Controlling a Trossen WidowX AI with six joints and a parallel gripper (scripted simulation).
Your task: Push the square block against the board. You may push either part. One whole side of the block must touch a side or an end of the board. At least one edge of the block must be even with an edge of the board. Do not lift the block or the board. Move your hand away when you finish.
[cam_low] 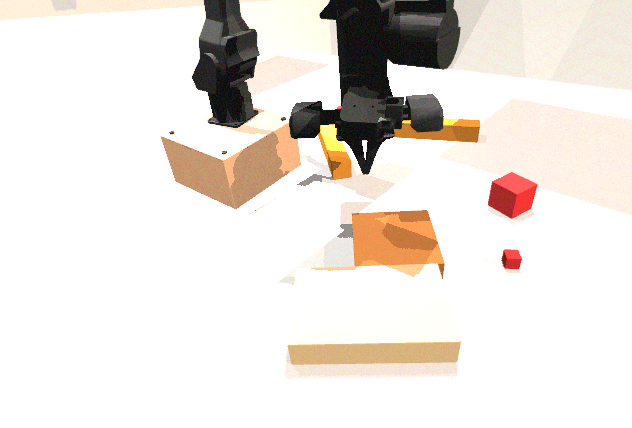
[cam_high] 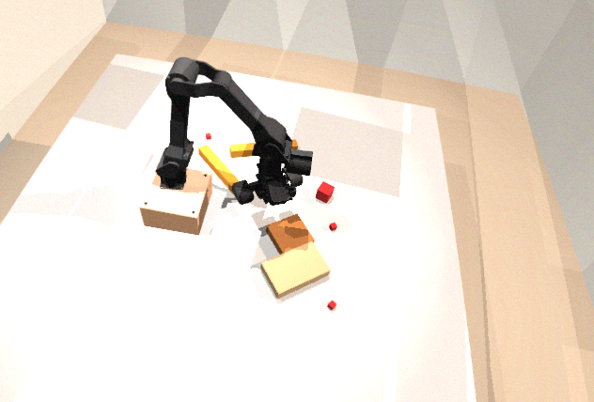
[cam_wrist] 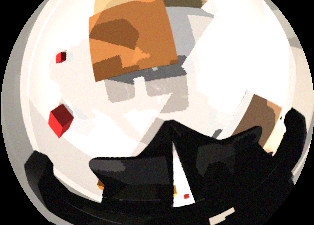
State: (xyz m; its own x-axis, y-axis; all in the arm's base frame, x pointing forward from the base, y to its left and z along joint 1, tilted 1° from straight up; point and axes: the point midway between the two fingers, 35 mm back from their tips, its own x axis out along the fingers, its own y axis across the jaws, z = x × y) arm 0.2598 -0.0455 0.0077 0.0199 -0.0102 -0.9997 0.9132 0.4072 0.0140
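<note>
Now: the square block 70 mm ahead of my gripper tip, 80 mm to the right of it and 40 mm below it. The rest, counted from my gripper tip: red cube: 180 mm ahead, 70 mm to the left, 40 mm below; then pale yellow slab: 80 mm ahead, 190 mm to the right, 40 mm below.
</note>
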